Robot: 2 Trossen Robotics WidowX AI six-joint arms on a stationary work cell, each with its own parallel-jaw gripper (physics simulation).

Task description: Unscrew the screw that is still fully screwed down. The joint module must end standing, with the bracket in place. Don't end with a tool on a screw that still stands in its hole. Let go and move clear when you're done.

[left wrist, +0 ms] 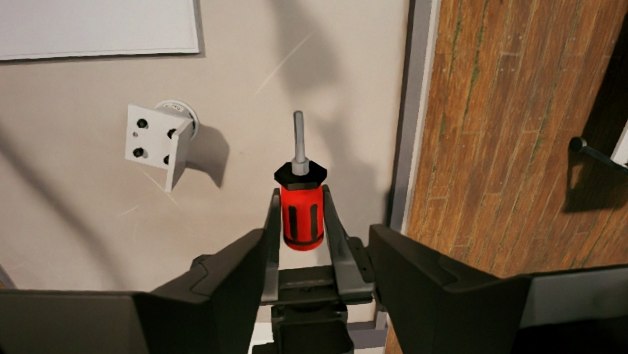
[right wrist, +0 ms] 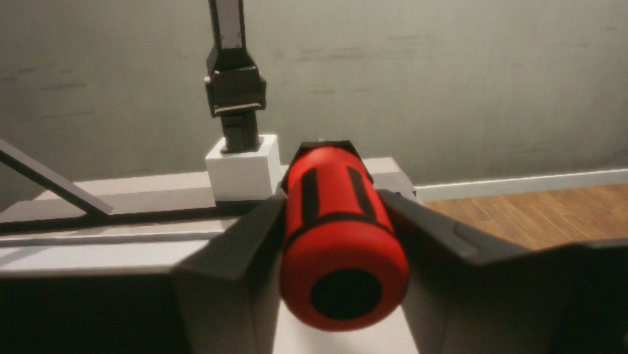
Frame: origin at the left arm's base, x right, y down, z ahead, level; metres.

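Seen in the pictures: left gripper, fingertip midpoint: (left wrist: 317,237); right gripper, fingertip midpoint: (left wrist: 301,188) (right wrist: 329,204); left arm's base at its link origin: (right wrist: 243,145).
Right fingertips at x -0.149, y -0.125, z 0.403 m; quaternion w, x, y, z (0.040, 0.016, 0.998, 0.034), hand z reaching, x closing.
Pixels of each thing's top centre, then the offset from my right fingertips to it. "pt": a spot on its surface instead.
- red-handled screwdriver at its top centre: (right wrist: 326,149) (left wrist: 302,195) dz -0.006, dx +0.000, dy -0.018 m
- joint module at its top centre: (left wrist: 157,139) dz +0.035, dx +0.162, dy +0.159 m
- screw at its top centre: (left wrist: 140,124) dz +0.013, dx +0.174, dy +0.151 m
- white tray at a spot on its surface: (left wrist: 100,54) pt dz -0.054, dx +0.236, dy +0.207 m
- work cell's grey edge rail at a spot on its surface: (left wrist: 416,105) pt dz -0.006, dx -0.157, dy +0.203 m
- white block at its top centre: (right wrist: 243,145) dz -0.403, dx +0.149, dy +0.125 m
A red-handled screwdriver (left wrist: 303,220) (right wrist: 332,185) has a black collar and a grey shaft, which shows in the left wrist view. My right gripper (left wrist: 301,188) (right wrist: 329,204) is shut on its handle. My left gripper is open, its fingers apart on either side of the handle and the right gripper's fingers, not closed on them. The joint module (left wrist: 174,104) stands left of them in the left wrist view, mostly hidden under the L-shaped grey bracket (left wrist: 150,137). Several dark screw heads show on the bracket, including one screw (left wrist: 142,123) at its upper left; their heights are unclear.
A white tray (left wrist: 100,54) lies at the upper left of the left wrist view. The work cell's grey edge rail (left wrist: 416,105) runs along the right side, with wooden floor (left wrist: 480,150) beyond. In the right wrist view, an arm (right wrist: 237,90) rises from a white block (right wrist: 244,177).
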